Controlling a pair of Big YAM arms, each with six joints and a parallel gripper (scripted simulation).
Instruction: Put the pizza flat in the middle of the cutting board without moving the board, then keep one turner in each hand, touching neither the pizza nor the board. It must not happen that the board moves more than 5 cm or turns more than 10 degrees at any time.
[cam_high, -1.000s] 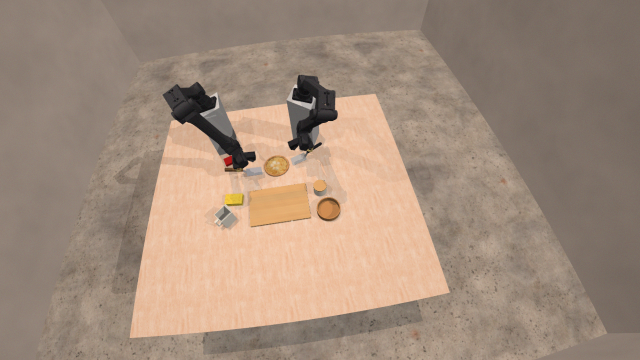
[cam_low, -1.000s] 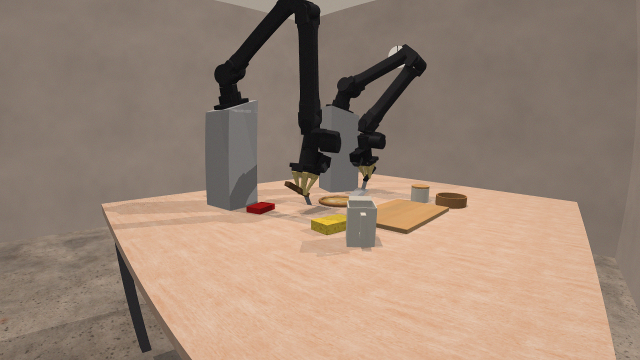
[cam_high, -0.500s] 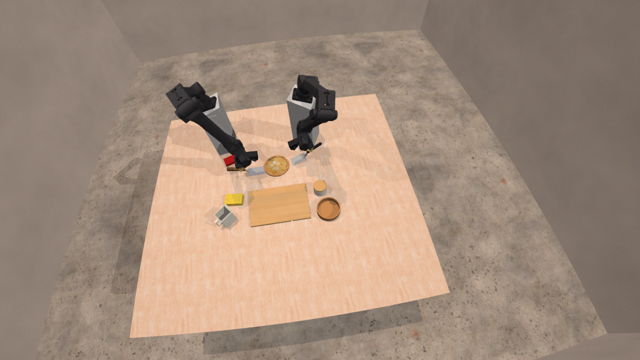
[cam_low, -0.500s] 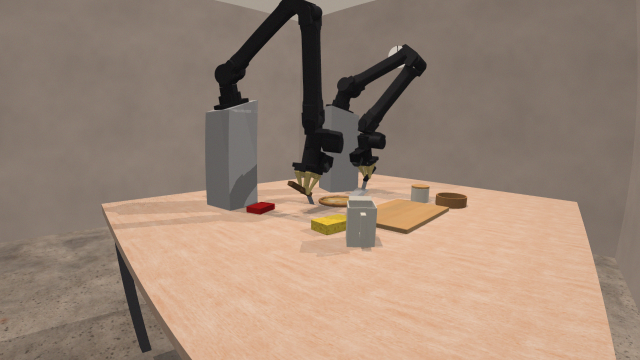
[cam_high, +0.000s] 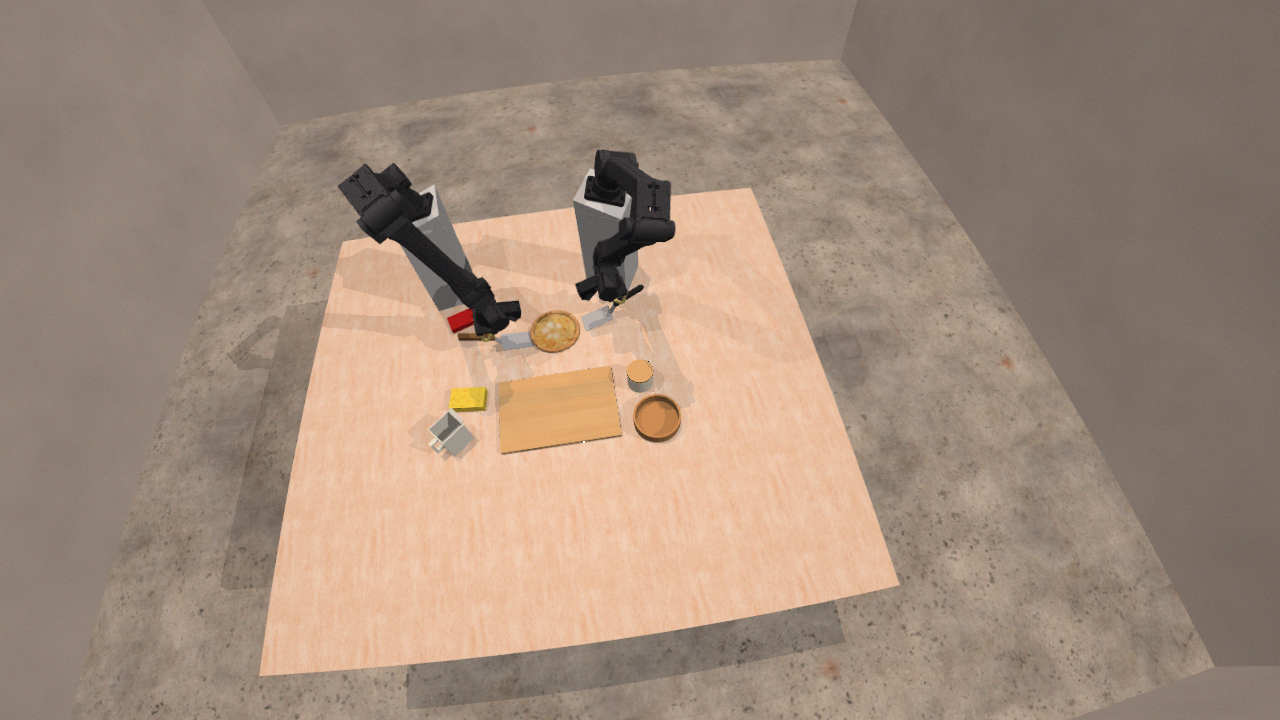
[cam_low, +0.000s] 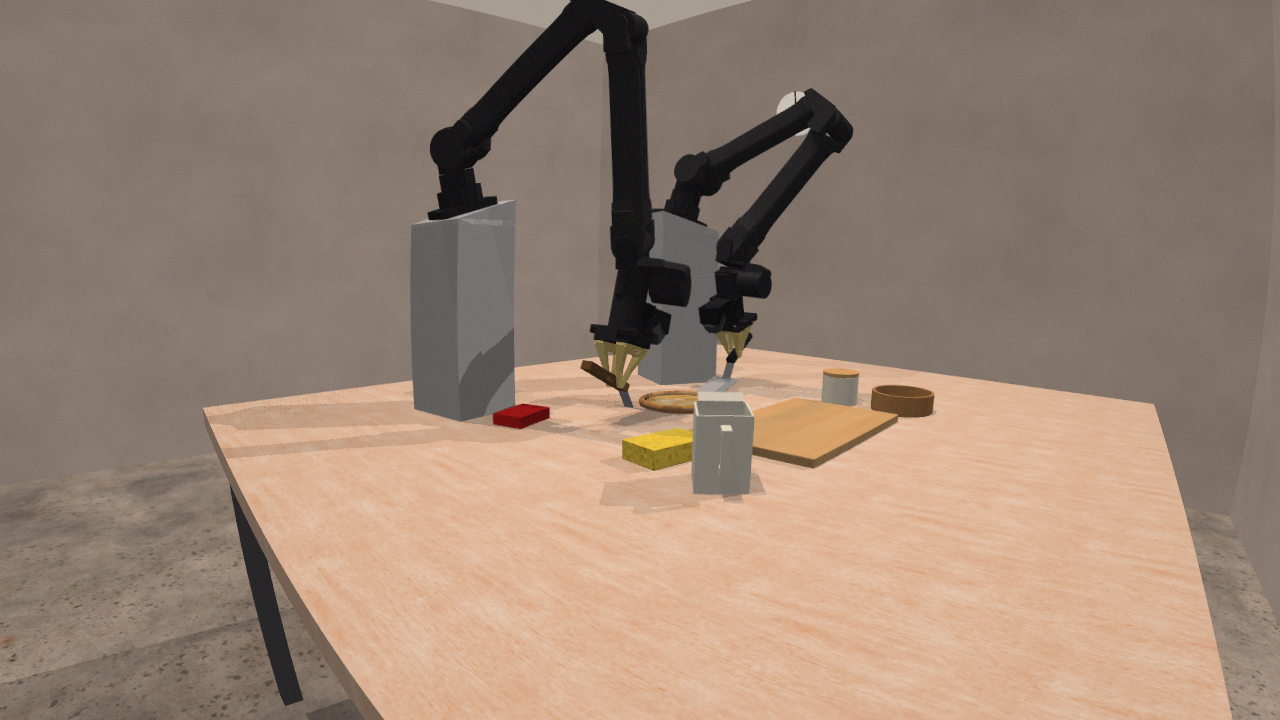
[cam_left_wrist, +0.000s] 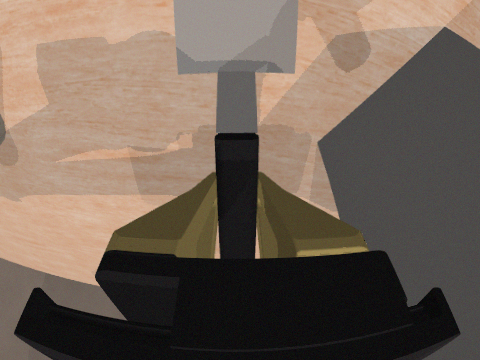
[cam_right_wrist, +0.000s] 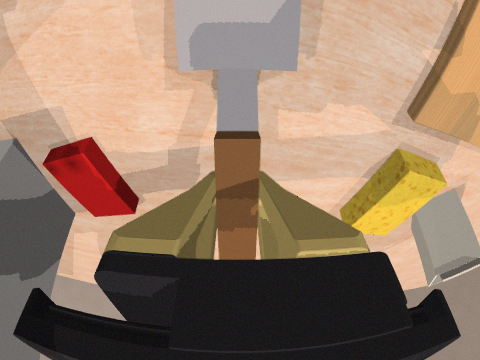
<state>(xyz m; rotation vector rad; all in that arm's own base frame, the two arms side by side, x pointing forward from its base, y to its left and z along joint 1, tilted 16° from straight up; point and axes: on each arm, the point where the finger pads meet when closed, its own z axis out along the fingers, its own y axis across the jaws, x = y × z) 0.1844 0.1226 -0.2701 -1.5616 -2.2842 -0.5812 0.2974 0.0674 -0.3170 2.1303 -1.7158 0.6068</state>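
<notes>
Right now the pizza is 50 mm behind my right hand, 210 mm to the left of it and 70 mm below it. From my right hand the other things lie so: grey mug (320 mm ahead, 90 mm to the right, 20 mm below); then brown-handled turner (10 mm behind, 30 mm to the left, 20 mm below); then cutting board (240 mm ahead, 220 mm to the left, 70 mm below).
Right now my left hand is 10 mm to the left of the black-handled turner and 10 mm above it. The rest, counted from my left hand: pizza: 230 mm to the right, 70 mm below, 50 mm ahead; lidded canister: 270 mm ahead, 40 mm to the left, 40 mm below; cutting board: 340 mm ahead, 220 mm to the right, 70 mm below.
</notes>
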